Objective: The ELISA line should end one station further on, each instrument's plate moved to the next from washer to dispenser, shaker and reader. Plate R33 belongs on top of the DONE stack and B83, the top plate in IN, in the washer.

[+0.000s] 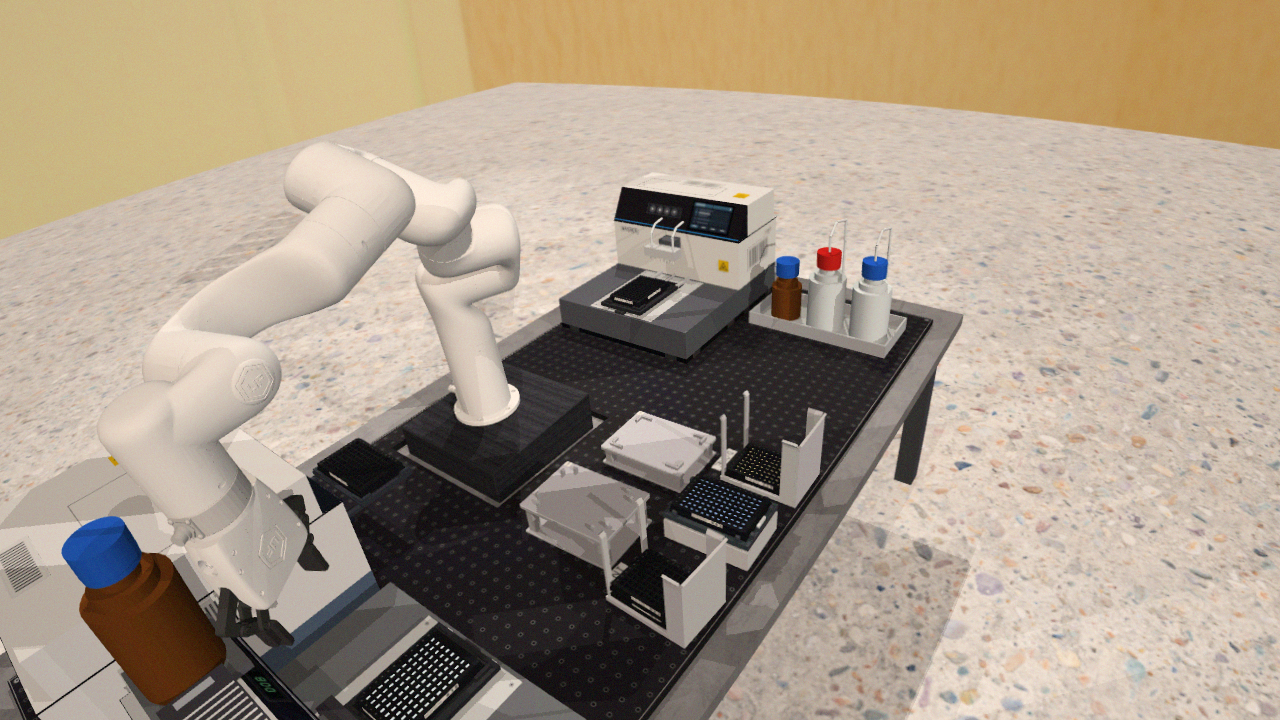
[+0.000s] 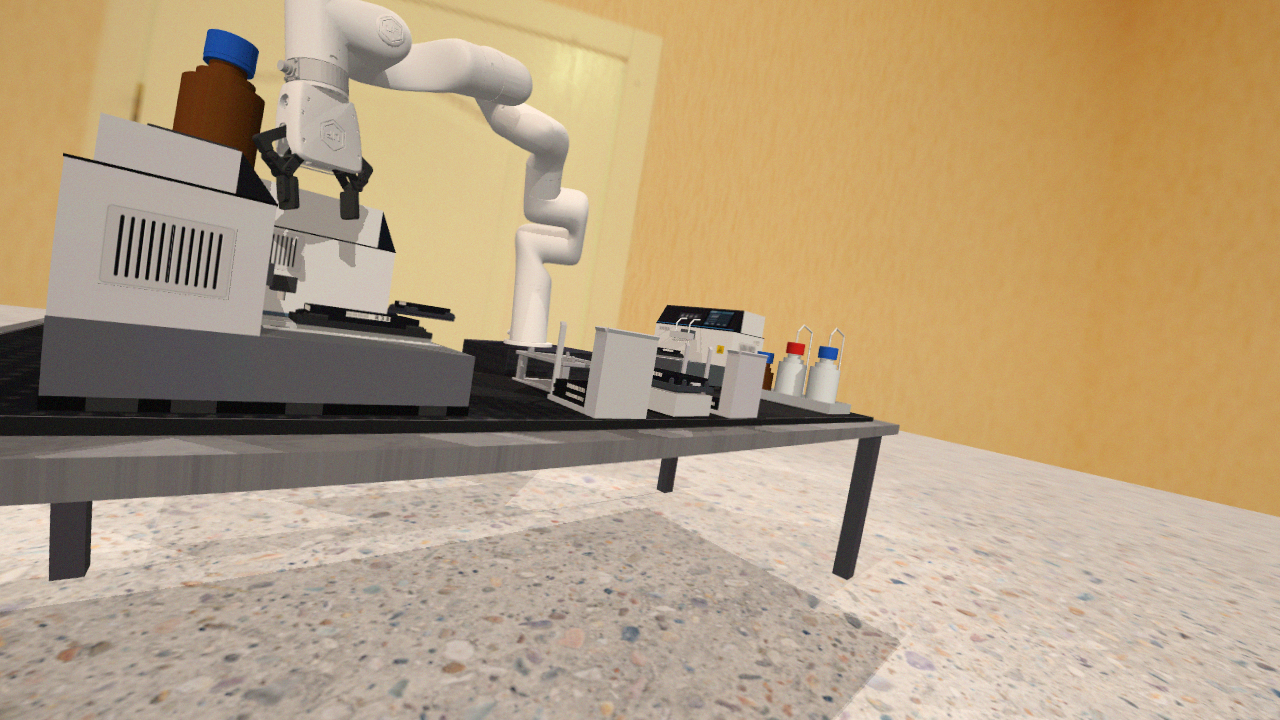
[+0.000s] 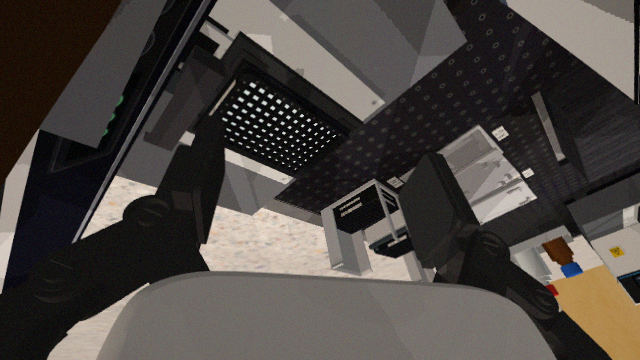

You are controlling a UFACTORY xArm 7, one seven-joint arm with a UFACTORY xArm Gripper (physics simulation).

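Pixels of known places: gripper, fingertip midpoint: [image 1: 300, 604] [image 2: 321, 214] [image 3: 323, 160]; arm's base, origin of the base link: [image 1: 487, 405] [image 2: 527, 345].
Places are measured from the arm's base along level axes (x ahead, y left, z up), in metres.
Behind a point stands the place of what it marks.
Observation:
My gripper [image 1: 295, 598] @(x 0.267, y -0.544, z 0.162 m) [image 2: 318, 210] @(x 0.267, y -0.544, z 0.162 m) [image 3: 323, 160] @(x 0.267, y -0.544, z 0.162 m) is open and empty, high beside the brown bottle on the dispenser. A black plate with white wells [image 1: 420, 673] @(x 0.354, y -0.490, z 0.038 m) [image 2: 350, 316] @(x 0.398, y -0.521, z 0.032 m) [image 3: 280, 126] @(x 0.347, y -0.502, z 0.037 m) sits on the dispenser carrier, below the gripper. A dark plate [image 1: 638, 292] @(x 0.054, y 0.457, z 0.044 m) is in the washer. A blue-welled plate [image 1: 723, 504] @(x 0.515, y -0.040, z 0.008 m) is on the low shaker [image 1: 750, 548] @(x 0.580, y -0.088, z -0.009 m). A black plate [image 1: 358, 465] @(x -0.006, y -0.286, z 0.059 m) [image 2: 425, 310] @(x 0.056, y -0.299, z 0.050 m) lies on the reader's tray. Black plates [image 1: 651, 582] @(x 0.482, y -0.195, z -0.025 m) [image 3: 357, 207] @(x 0.481, y -0.230, z -0.025 m) are in the IN rack; a yellow-welled plate [image 1: 756, 467] @(x 0.502, y 0.110, z -0.039 m) is in the DONE rack. Plate codes are unreadable.
The brown bottle [image 1: 147, 617] @(x 0.282, y -0.671, z 0.282 m) [image 2: 219, 102] @(x 0.282, y -0.671, z 0.261 m) stands tall close to the gripper. The reader body [image 2: 335, 268] @(x 0.143, y -0.492, z 0.098 m) is behind it. Two white stands [image 1: 657, 443] @(x 0.332, y 0.071, z -0.021 m) [image 1: 586, 503] @(x 0.327, y -0.129, z 0.001 m) are near the racks. A tray [image 1: 827, 333] @(x 0.460, y 0.589, z -0.033 m) holds three bottles beside the washer [image 1: 671, 250] @(x 0.081, y 0.567, z 0.110 m).

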